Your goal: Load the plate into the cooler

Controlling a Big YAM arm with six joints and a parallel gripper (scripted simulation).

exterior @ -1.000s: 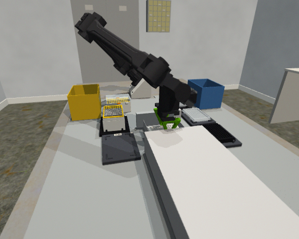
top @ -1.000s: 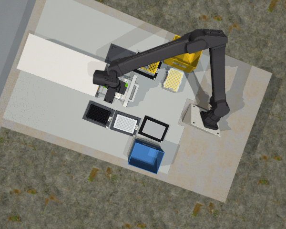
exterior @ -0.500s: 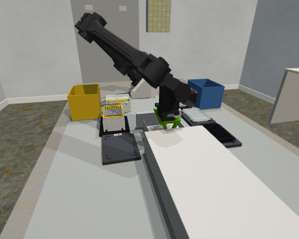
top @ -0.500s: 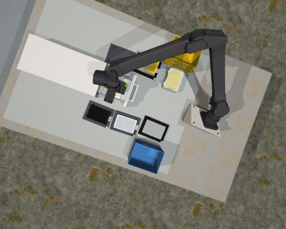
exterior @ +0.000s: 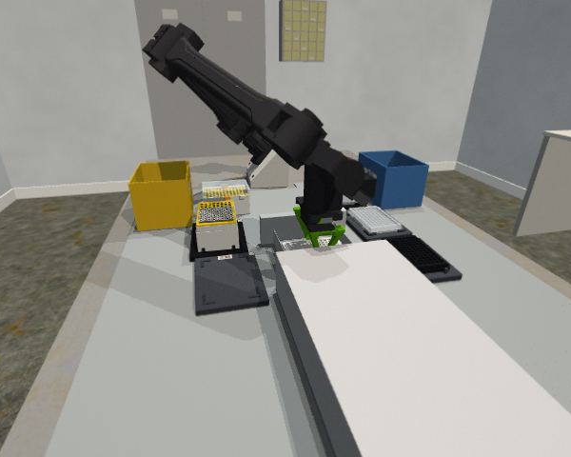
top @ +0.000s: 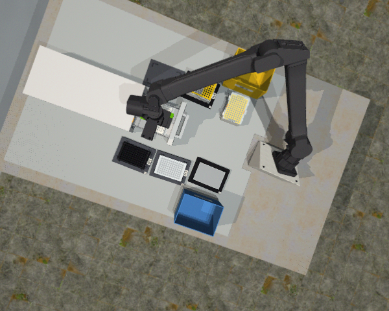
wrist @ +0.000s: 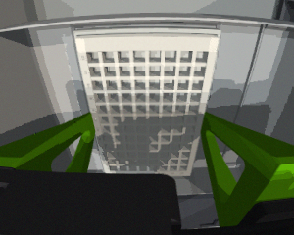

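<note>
Now: the white 96-well plate 10 mm below my hand. Round my hand: cooler CD: 170 mm ahead, 20 mm to the right; then black plate: 70 mm ahead, 190 mm to the left, 10 mm below; then cooler's drawer: 40 mm ahead, 10 mm to the right, 10 mm below.
</note>
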